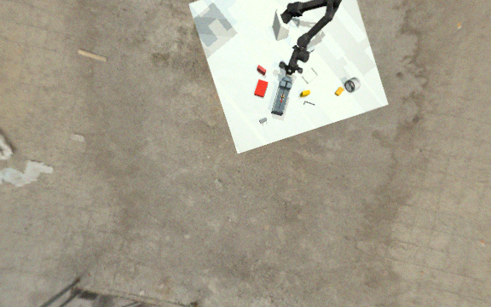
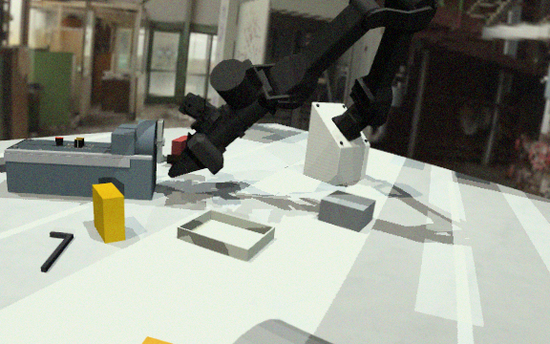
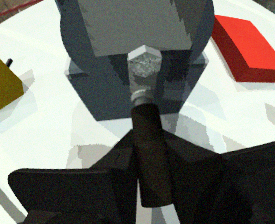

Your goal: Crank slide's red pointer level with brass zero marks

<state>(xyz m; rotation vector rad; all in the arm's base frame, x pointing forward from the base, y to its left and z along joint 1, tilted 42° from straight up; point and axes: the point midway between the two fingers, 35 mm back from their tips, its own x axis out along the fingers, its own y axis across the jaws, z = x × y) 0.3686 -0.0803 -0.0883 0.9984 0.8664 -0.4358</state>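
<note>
My gripper tip is now 30 mm below the dark crank handle, 10 mm to the right of it and 10 mm past it. The rest, counted from my gripper tip: red pointer 150 mm ahead, 130 mm to the right, 50 mm above; then shallow grey tray 190 mm to the left, 50 mm ahead, 30 mm below; then yellow block 170 mm ahead, 80 mm to the left.
</note>
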